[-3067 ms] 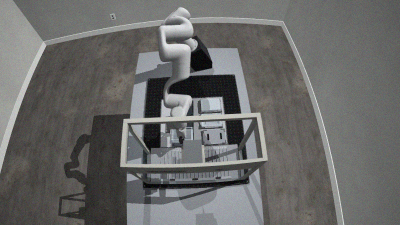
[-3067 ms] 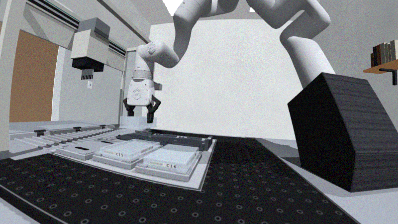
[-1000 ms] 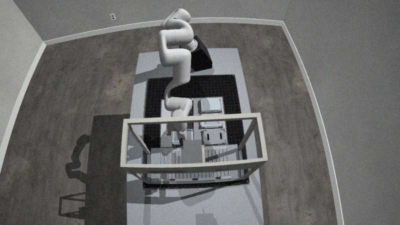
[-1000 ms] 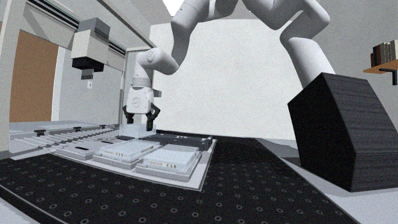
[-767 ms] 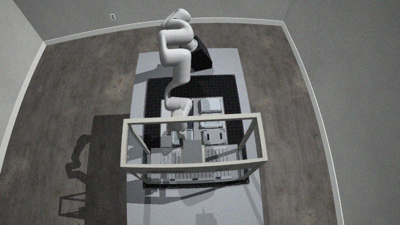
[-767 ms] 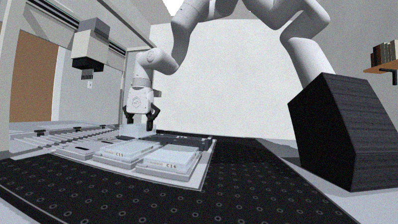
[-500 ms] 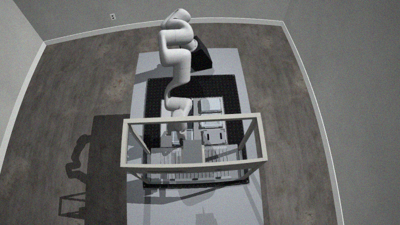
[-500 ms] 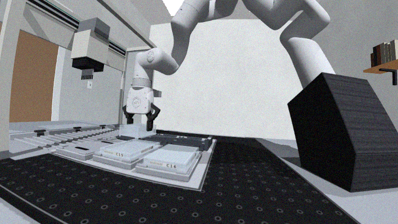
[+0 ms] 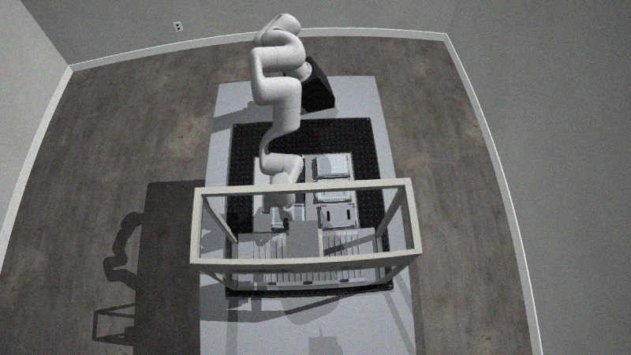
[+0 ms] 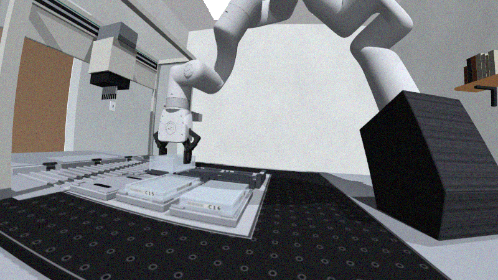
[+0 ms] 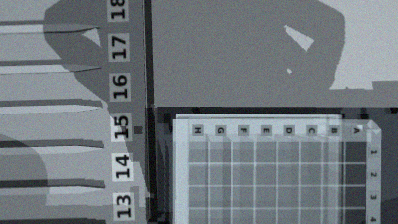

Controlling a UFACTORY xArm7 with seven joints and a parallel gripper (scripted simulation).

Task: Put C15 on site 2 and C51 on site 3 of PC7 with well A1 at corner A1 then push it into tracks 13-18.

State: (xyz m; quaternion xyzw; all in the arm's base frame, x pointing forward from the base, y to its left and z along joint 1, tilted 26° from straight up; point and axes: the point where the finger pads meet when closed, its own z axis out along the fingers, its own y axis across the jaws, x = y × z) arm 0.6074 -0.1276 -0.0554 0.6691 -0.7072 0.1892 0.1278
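Now: hand 10 mm above the deep-well block C51. From my hand the other things lie so: nest S2 (100 mm behind, 190 mm to the left, 40 mm below); nest S3 (10 mm ahead, 200 mm to the left, 40 mm below); dark carrier PC7 (110 mm behind, 10 mm to the left, 30 mm below).
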